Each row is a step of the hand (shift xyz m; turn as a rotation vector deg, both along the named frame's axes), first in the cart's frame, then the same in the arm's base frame.
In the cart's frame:
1: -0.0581 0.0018 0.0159 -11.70 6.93 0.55
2: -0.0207 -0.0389 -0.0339 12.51 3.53 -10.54
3: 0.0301 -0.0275 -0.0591 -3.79 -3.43 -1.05
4: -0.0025 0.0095 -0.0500 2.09 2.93 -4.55
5: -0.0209 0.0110 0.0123 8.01 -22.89 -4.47
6: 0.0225 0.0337 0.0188 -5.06 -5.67 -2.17
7: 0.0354 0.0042 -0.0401 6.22 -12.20 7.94
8: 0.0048 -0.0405 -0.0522 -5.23 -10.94 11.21
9: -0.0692 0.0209 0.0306 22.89 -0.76 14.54
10: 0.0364 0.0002 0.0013 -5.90 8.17 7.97
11: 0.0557 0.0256 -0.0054 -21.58 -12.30 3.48
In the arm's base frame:
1: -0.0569 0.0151 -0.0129 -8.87 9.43 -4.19
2: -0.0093 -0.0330 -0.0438 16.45 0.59 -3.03
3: 0.0485 -0.0335 -0.0409 -3.42 -2.47 -3.07
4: 0.0237 0.0099 -0.0440 4.55 2.38 -2.69
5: -0.0215 0.0155 0.0023 4.40 -24.11 -2.76
6: 0.0170 0.0276 0.0308 -4.42 -4.35 -4.90
7: 0.0503 -0.0039 -0.0182 -0.93 -13.32 8.50
8: 0.0210 -0.0404 -0.0481 -12.03 -9.47 6.18
9: -0.0696 0.0362 -0.0030 12.45 -6.03 23.34
10: 0.0305 -0.0082 0.0181 -7.22 9.29 5.16
11: 0.0553 0.0121 0.0241 -22.58 -7.03 -8.37

